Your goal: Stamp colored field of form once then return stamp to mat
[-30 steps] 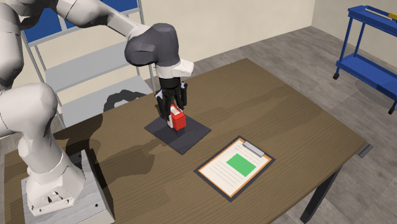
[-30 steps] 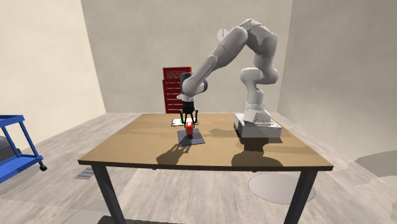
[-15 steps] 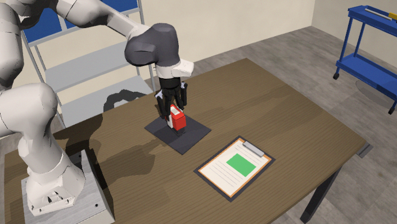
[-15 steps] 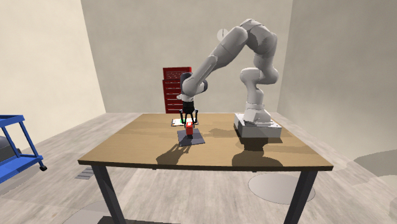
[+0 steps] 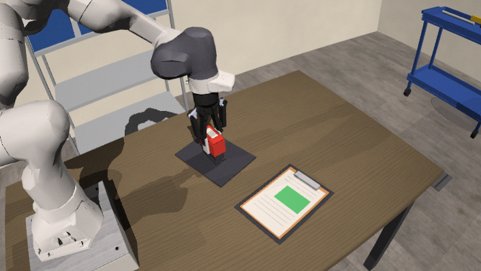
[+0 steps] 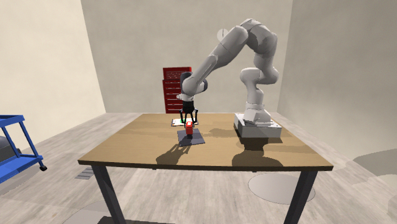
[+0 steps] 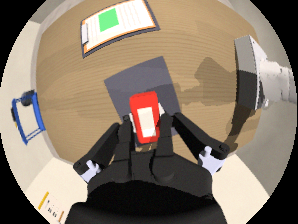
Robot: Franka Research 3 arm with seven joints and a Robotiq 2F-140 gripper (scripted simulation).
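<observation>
Right now the form is 29 cm to the right of my hand, 10 cm ahead of it and 7 cm below it. Round my hand: dark grey mat 7 cm below; red stamp 2 cm below.
</observation>
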